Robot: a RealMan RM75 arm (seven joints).
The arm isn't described. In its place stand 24 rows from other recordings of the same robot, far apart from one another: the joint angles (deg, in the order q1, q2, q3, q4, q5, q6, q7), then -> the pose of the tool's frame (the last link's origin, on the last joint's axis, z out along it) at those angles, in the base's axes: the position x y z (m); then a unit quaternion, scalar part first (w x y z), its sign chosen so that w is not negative.
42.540, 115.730, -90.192, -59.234, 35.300, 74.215, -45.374 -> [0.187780 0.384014 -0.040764 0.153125 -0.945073 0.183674 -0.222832]
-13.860, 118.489, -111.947, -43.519, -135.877, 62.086, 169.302 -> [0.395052 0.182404 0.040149 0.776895 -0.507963 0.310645 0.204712]
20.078, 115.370, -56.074, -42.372, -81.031, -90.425, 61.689 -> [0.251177 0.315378 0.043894 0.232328 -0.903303 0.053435 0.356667]
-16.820, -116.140, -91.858, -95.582, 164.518, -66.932, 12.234 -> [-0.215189 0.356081 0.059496 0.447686 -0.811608 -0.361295 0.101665]
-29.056, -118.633, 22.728, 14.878, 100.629, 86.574, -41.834 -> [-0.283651 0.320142 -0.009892 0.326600 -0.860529 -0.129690 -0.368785]
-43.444, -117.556, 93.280, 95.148, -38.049, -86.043, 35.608 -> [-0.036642 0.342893 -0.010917 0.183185 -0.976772 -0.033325 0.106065]
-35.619, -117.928, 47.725, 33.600, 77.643, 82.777, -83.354 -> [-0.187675 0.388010 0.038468 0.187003 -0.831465 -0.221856 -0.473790]
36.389, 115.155, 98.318, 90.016, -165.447, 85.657, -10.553 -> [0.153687 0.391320 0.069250 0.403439 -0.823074 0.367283 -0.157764]
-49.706, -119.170, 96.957, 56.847, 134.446, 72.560, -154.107 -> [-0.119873 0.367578 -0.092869 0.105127 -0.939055 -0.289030 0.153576]
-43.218, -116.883, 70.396, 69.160, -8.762, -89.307, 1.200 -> [-0.211250 0.398959 0.056184 0.364155 -0.715988 -0.558618 0.206636]
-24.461, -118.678, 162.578, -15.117, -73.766, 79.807, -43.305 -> [-0.370795 0.303694 0.058728 0.573273 -0.664799 -0.289825 -0.381315]
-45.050, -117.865, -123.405, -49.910, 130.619, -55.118, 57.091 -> [-0.183350 0.459304 0.023934 0.320462 -0.889887 -0.310878 -0.093599]
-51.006, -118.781, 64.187, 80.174, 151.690, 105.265, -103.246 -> [-0.099162 0.380796 0.049851 0.096424 -0.971354 0.069064 0.205923]
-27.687, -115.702, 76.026, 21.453, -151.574, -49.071, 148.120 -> [-0.305474 0.393981 0.020119 0.531813 -0.772318 -0.216654 -0.271591]
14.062, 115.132, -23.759, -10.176, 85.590, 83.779, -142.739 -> [0.374210 0.240453 0.008631 0.422849 -0.820176 0.238393 0.302783]
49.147, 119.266, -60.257, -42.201, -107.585, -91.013, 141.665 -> [0.107477 0.370577 -0.031656 0.118959 0.858843 -0.469832 -0.165817]
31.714, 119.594, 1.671, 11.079, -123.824, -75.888, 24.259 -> [0.242998 0.290715 -0.101646 0.285045 -0.864195 0.164376 0.380654]
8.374, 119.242, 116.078, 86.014, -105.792, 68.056, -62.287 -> [0.225389 0.326922 0.088020 0.327028 -0.874939 0.289755 0.208749]
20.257, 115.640, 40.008, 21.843, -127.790, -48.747, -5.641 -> [0.341295 0.315758 -0.053361 0.562643 -0.773369 0.239599 0.167110]
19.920, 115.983, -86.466, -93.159, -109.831, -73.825, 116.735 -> [0.108685 0.315783 0.011115 0.143024 -0.980934 0.052573 0.120619]
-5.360, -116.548, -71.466, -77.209, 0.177, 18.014, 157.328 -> [-0.259595 0.337204 -0.020943 0.504971 -0.760116 -0.397970 -0.094065]
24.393, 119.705, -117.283, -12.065, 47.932, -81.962, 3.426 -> [0.305934 0.330119 0.037379 0.705255 -0.572959 0.149983 0.389664]
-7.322, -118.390, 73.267, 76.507, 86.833, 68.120, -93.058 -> [-0.209181 0.314820 0.045911 0.268188 -0.908468 -0.162477 -0.276338]
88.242, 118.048, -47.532, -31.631, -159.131, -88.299, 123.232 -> [-0.019813 0.431547 -0.033482 0.053376 -0.980039 0.093958 -0.166875]
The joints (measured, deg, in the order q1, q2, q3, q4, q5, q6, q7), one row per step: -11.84 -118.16 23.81 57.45 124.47 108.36 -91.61; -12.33 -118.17 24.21 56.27 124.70 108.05 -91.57; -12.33 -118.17 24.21 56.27 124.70 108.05 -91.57; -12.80 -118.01 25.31 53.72 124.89 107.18 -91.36; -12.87 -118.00 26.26 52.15 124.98 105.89 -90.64; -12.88 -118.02 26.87 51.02 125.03 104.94 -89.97; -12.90 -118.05 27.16 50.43 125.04 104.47 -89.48; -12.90 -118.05 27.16 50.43 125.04 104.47 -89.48; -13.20 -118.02 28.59 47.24 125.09 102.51 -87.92; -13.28 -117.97 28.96 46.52 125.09 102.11 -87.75; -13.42 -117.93 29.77 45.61 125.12 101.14 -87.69; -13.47 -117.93 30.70 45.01 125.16 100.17 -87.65; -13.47 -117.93 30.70 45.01 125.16 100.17 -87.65; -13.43 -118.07 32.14 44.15 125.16 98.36 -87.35; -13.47 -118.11 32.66 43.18 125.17 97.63 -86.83
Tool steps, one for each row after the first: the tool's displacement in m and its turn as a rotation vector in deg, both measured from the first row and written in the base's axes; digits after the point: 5 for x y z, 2 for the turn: 0.00087 0.00214 -0.00459 -0.75 -0.63 -0.04; 0.00087 0.00214 -0.00459 -0.75 -0.63 -0.04; 0.00058 0.00390 -0.01344 -2.19 -1.71 0.22; -0.00114 0.00475 -0.01989 -2.69 -1.70 0.34; -0.00254 0.00500 -0.02458 -2.94 -1.64 0.38; -0.00311 0.00513 -0.02711 -3.03 -1.59 0.26; -0.00311 0.00513 -0.02711 -3.03 -1.59 0.26; -0.00501 0.00566 -0.03941 -4.02 -1.96 0.18; -0.00536 0.00572 -0.04200 -4.34 -2.09 0.27; -0.00612 0.00659 -0.04615 -4.85 -1.93 0.57; -0.00694 0.00724 -0.04988 -5.35 -1.53 0.79; -0.00694 0.00724 -0.04988 -5.35 -1.53 0.79; -0.00870 0.00794 -0.05633 -5.85 -0.71 1.13; -0.00945 0.00737 -0.06064 -6.19 -0.69 1.15
